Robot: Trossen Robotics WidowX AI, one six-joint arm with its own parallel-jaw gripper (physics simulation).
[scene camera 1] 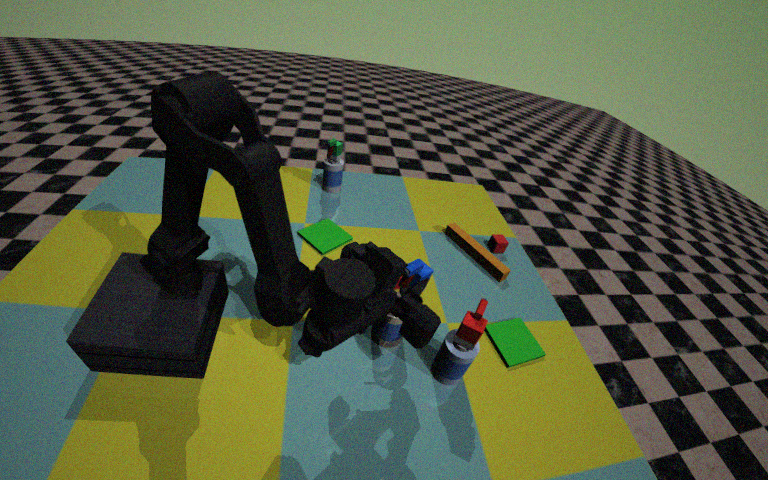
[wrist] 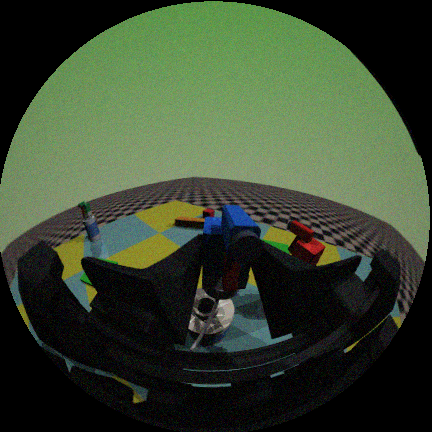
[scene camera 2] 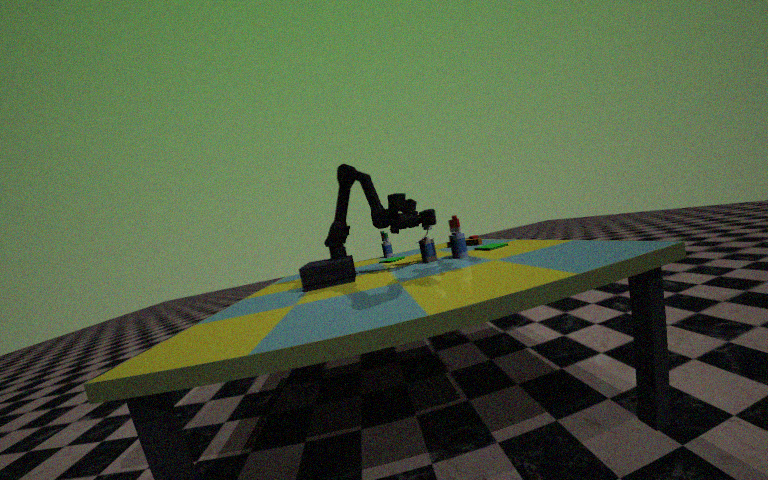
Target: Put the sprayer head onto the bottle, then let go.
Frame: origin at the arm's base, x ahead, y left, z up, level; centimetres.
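Seen in the pictures: gripper, fingertip midpoint: (scene camera 1: 419, 273) (wrist: 225, 240); arm's base at its link origin: (scene camera 1: 181, 284) (scene camera 2: 338, 258).
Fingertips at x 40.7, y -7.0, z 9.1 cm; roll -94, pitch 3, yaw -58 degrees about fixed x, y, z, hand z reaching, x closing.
Observation:
Pixels of each thing's top centre, then the offset from my fingertips to it. "*": a spot on its surface instead.
- sprayer head at a spot on its surface: (wrist: 239, 222) * dx -3.3, dy -2.1, dz +3.4 cm
- thin grey tube at a spot on its surface: (wrist: 204, 329) * dx -4.8, dy -0.9, dz -8.1 cm
- bottle with a red head, top centre: (wrist: 312, 231) (scene camera 1: 481, 314) (scene camera 2: 453, 215) dx +8.2, dy -8.6, dz -0.9 cm
- green-headed bottle at its top centre: (scene camera 1: 334, 138) (wrist: 82, 200) (scene camera 2: 382, 231) dx -9.5, dy +56.2, dz -0.9 cm
- orange bar at its top centre: (scene camera 1: 477, 246) (wrist: 201, 219) (scene camera 2: 463, 240) dx +27.9, dy +23.9, dz -15.0 cm
- red cube at its top centre: (scene camera 1: 500, 238) (wrist: 208, 209) dx +36.3, dy +26.2, dz -14.1 cm
My gripper (scene camera 1: 405, 289) (scene camera 2: 428, 219) (wrist: 225, 240) is shut on the sprayer head, above the open bottle. The sprayer head (scene camera 1: 419, 271) (wrist: 239, 222) is blue with a red trigger. A thin grey tube (scene camera 2: 427, 232) (wrist: 204, 329) hangs below it, bent to one side. The bottle (scene camera 1: 389, 331) (scene camera 2: 428, 250) (wrist: 224, 316) is upright, with a pale shoulder, a dark mouth and a blue band. The head is apart from the bottle. In the wrist view the tube crosses in front of the mouth's edge and the shoulder. The fingers hide the head's collar in scene camera 1.
A bottle with a red head (scene camera 1: 471, 328) (scene camera 2: 454, 223) (wrist: 307, 249) stands close by. A green-headed bottle (scene camera 1: 333, 175) (scene camera 2: 387, 249) (wrist: 92, 227) stands farther back. Two green pads (scene camera 1: 325, 236) (scene camera 1: 515, 342), an orange bar (scene camera 1: 477, 252) and a red cube (scene camera 1: 497, 243) lie on the table.

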